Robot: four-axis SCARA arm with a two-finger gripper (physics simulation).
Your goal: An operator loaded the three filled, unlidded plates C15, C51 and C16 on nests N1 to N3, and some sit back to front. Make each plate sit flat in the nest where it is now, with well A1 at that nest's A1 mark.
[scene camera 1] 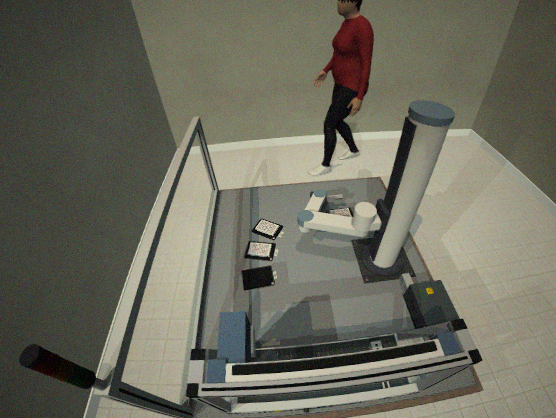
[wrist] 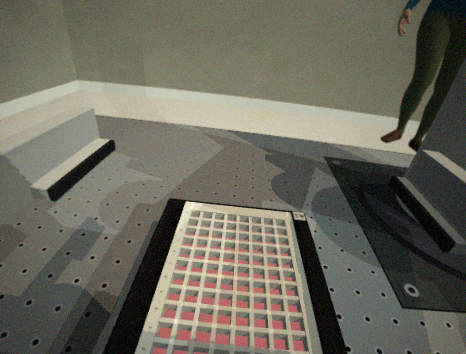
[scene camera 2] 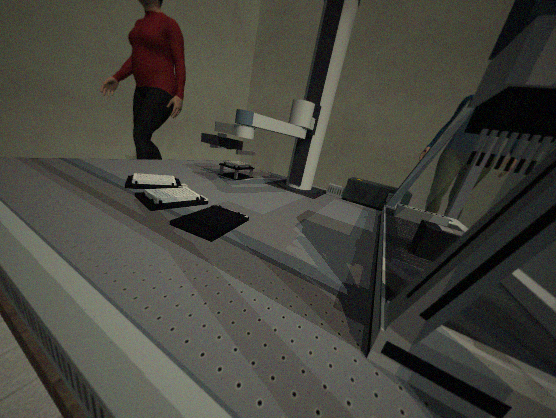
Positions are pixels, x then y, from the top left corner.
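There is a white plate (wrist: 231, 272) 15 cm from the lens.
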